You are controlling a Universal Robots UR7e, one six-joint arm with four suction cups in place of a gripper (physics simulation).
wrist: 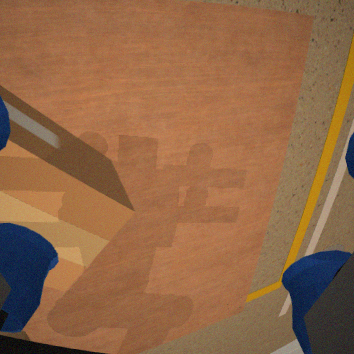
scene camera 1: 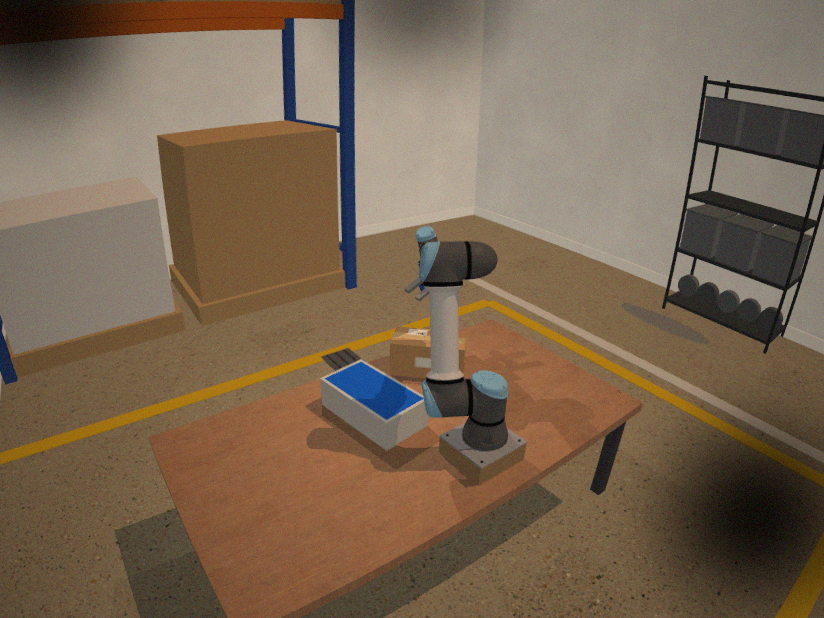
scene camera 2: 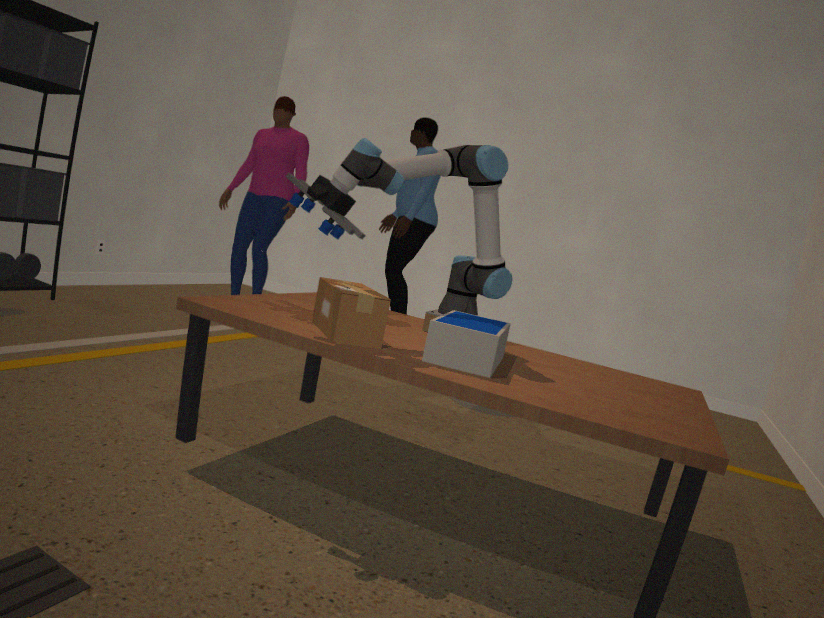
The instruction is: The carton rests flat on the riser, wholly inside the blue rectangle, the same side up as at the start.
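Seen in the pictures: hand, tool point: (wrist: 171,209) (scene camera 2: 313,220); arm's base, link origin: (scene camera 1: 484,436).
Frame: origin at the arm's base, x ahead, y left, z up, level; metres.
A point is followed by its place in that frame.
Observation:
The brown carton (scene camera 1: 407,357) @(y -0.132, x 0.522, z 0.016 m) (scene camera 2: 354,317) @(y -0.164, x 0.639, z 0.006 m) (wrist: 30,175) @(y -0.296, x 0.520, z 0.074 m) stands on the table, apart from the riser, with tape along its top and a pale label on one side. The arm hides part of it in scene camera 1. The riser (scene camera 1: 352,411) @(y 0.238, x 0.404, z -0.005 m) (scene camera 2: 459,347) @(y 0.143, x 0.592, z -0.012 m) is a pale box whose top bears the blue rectangle (scene camera 1: 372,387) @(y 0.135, x 0.417, z 0.045 m) (scene camera 2: 472,322) @(y 0.137, x 0.435, z 0.044 m). The riser does not show in the wrist view. My gripper (scene camera 1: 419,288) (scene camera 2: 317,214) @(y -0.375, x 0.581, z 0.255 m) (wrist: 175,212) @(y -0.375, x 0.581, z 0.255 m) is open, its four blue cups touching nothing. It hangs tilted, well above the carton.
The table (scene camera 1: 266,492) @(y 0.650, x 0.315, z -0.076 m) (scene camera 2: 599,392) @(y 0.559, x 0.411, z -0.076 m) (wrist: 200,85) @(y -0.558, x 0.529, z -0.076 m) carries the arm's base (scene camera 1: 480,451) @(y 0.069, x -0.041, z 0.001 m) beside the riser. Two people (scene camera 2: 282,162) (scene camera 2: 417,192) stand behind the table. A storage shelf (scene camera 1: 692,159) and large boxes (scene camera 1: 259,212) (scene camera 1: 86,266) stand farther off.

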